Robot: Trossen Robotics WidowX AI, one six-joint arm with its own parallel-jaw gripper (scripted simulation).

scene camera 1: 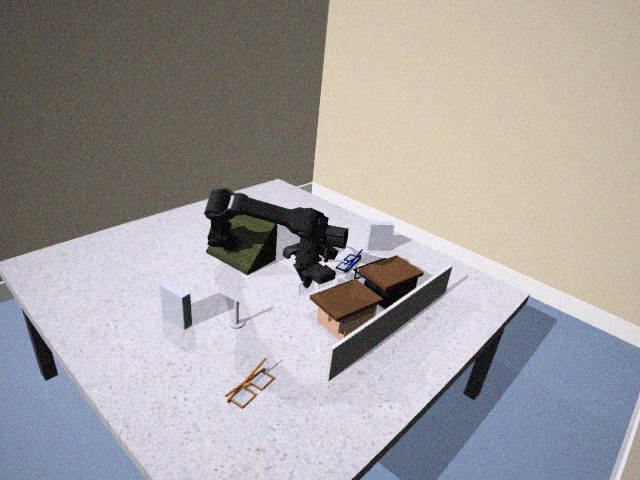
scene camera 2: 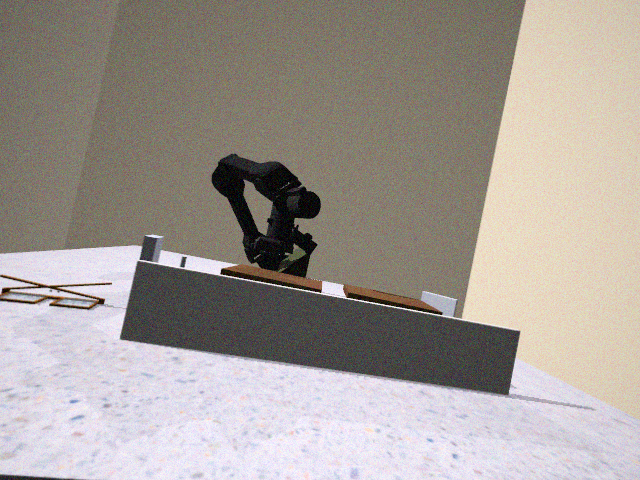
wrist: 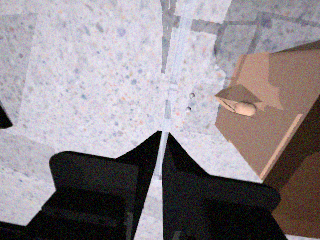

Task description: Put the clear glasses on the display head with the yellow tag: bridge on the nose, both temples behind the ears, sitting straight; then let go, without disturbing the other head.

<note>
In view: the gripper (scene camera 2: 268, 282), a display head (scene camera 1: 397, 277) and a display head (scene camera 1: 342, 309).
The gripper also shows in scene camera 1 (scene camera 1: 306, 287) and in the wrist view (wrist: 162, 135).
</note>
